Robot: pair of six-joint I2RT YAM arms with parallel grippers.
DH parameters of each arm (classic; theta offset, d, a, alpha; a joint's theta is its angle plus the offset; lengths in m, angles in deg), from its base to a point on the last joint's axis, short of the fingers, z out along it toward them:
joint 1: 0 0.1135 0.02 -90
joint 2: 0 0 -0.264 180
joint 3: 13.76 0 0.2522 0
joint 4: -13.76 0 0.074 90
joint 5: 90 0 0 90
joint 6: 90 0.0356 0 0
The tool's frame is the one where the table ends.
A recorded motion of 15 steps. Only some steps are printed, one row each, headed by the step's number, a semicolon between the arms.
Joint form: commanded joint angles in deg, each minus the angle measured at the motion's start. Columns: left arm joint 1, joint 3, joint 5, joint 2, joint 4, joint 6; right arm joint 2, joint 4, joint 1, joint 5, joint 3, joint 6.
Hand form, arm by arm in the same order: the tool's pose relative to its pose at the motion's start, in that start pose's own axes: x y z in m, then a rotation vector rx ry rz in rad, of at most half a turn. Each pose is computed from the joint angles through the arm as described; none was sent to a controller.
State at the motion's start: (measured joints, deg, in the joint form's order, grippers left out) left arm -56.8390 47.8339 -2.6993 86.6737 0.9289 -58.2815; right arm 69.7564 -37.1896 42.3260 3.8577 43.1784 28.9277
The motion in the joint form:
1: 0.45 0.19 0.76 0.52 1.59 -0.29; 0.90 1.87 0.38 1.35 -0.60 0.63
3: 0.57 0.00 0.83 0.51 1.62 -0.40; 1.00 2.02 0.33 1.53 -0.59 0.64
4: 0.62 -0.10 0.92 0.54 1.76 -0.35; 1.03 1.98 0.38 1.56 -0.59 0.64
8: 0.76 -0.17 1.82 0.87 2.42 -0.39; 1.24 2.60 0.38 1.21 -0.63 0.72
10: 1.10 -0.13 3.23 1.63 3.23 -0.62; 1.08 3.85 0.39 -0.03 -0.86 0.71
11: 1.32 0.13 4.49 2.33 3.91 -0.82; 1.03 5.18 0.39 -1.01 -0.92 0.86
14: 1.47 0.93 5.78 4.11 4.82 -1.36; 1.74 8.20 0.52 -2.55 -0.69 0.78
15: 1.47 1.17 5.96 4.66 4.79 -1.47; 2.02 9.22 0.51 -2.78 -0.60 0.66
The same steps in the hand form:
1: -0.0030 -0.0011 0.0022 0.0222 -0.0054 -0.0107; 0.0000 0.0012 0.0054 0.0146 -0.0161 0.0056
3: -0.0030 0.0001 0.0024 0.0197 -0.0044 -0.0138; -0.0005 0.0011 0.0058 0.0172 -0.0187 0.0066
4: -0.0029 0.0006 0.0026 0.0203 -0.0037 -0.0134; -0.0003 0.0012 0.0059 0.0179 -0.0177 0.0058
8: -0.0029 0.0009 0.0041 0.0314 0.0056 -0.0156; -0.0010 0.0019 0.0068 0.0094 -0.0204 0.0076
10: -0.0033 0.0020 0.0075 0.0431 0.0218 -0.0229; -0.0017 0.0033 0.0069 -0.0196 -0.0276 0.0086
11: -0.0040 0.0017 0.0103 0.0566 0.0358 -0.0284; -0.0034 0.0049 0.0068 -0.0459 -0.0392 0.0123
14: -0.0042 0.0011 0.0175 0.0660 0.0541 -0.0391; -0.0085 0.0096 0.0084 -0.0921 -0.0641 0.0102
15: -0.0038 0.0014 0.0198 0.0626 0.0599 -0.0411; -0.0104 0.0109 0.0090 -0.1025 -0.0749 0.0087

